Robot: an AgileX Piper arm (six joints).
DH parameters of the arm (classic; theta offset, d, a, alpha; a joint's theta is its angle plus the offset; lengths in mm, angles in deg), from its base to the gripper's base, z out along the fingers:
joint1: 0 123 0 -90
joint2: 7.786 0 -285 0
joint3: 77.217 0 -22 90
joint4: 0 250.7 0 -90
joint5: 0 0 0 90
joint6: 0 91 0 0
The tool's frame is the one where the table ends.
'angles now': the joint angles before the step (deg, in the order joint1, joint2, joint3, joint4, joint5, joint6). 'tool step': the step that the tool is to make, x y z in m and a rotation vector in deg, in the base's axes. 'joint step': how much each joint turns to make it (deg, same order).
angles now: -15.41, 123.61, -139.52, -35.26, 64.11, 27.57
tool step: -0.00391, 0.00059, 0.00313, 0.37, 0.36, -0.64
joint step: 0.00, -0.53, 0.01, 0.01, 1.19, 0.00
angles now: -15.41, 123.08, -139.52, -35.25, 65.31, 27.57
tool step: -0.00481, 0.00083, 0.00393, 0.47, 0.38, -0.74
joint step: 0.00, -0.66, 0.00, 0.05, 1.41, 0.00
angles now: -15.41, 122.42, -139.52, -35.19, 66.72, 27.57
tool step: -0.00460, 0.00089, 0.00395, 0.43, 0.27, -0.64
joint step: 0.00, -0.65, 0.00, 0.07, 1.26, 0.00
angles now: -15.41, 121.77, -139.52, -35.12, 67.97, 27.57
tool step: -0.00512, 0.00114, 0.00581, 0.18, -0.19, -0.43
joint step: 0.00, -0.85, 0.03, 0.04, 0.84, 0.00
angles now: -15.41, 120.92, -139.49, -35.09, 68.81, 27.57
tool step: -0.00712, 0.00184, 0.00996, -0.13, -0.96, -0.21
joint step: 0.00, -1.33, 0.02, 0.03, 0.43, 0.00
